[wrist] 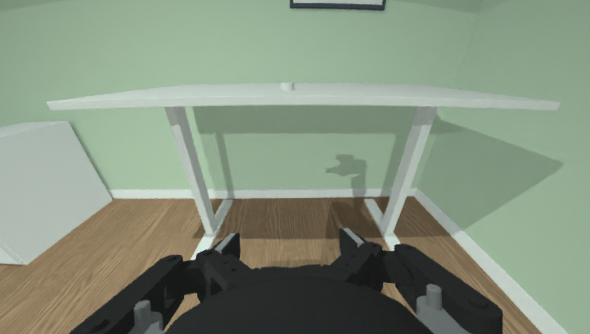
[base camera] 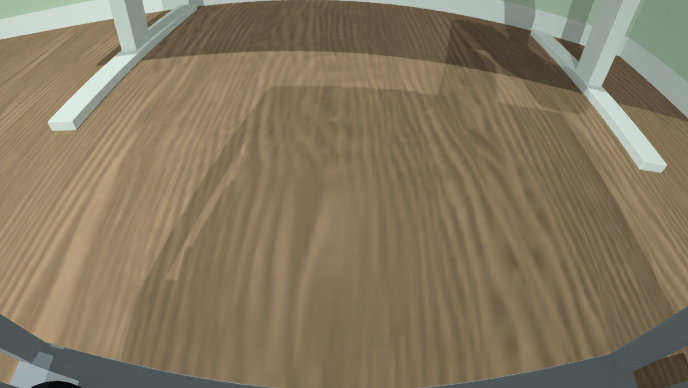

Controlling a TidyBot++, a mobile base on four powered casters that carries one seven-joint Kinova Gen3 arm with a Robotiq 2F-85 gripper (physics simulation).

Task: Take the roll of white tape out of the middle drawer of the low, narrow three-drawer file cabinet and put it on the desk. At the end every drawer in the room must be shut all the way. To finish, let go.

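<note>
The roll of white tape stands on the white desk, near the middle of its width, in the upper part of the wrist view. My gripper is open and empty. It is in front of the desk, apart from the desk and the tape. The low three-drawer file cabinet cannot be made out for certain in either view; how its drawers stand does not show.
The desk's left foot and right foot rest on the wooden floor ahead of the base. A white box-shaped cabinet stands left of the desk. Green walls are behind and at the right. A picture frame hangs above.
</note>
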